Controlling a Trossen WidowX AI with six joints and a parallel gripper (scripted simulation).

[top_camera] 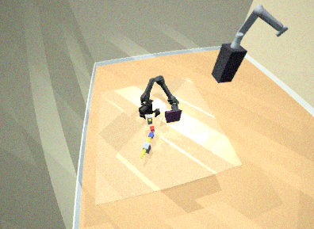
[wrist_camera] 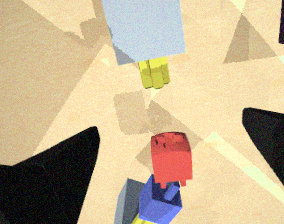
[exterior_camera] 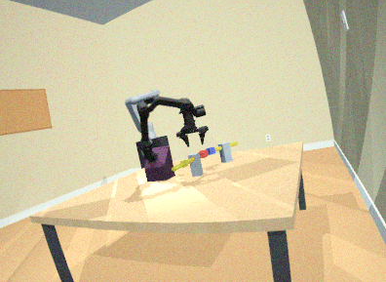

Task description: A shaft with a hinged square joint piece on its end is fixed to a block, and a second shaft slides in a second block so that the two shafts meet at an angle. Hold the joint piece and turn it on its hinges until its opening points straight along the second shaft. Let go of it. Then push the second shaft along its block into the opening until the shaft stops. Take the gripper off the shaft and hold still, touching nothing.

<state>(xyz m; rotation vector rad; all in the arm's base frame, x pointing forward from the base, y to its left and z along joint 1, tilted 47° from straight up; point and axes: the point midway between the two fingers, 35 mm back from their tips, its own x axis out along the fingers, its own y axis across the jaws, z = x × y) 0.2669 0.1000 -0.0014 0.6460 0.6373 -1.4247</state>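
My gripper tip is 8 cm to the right of the red joint piece and 6 cm above it.
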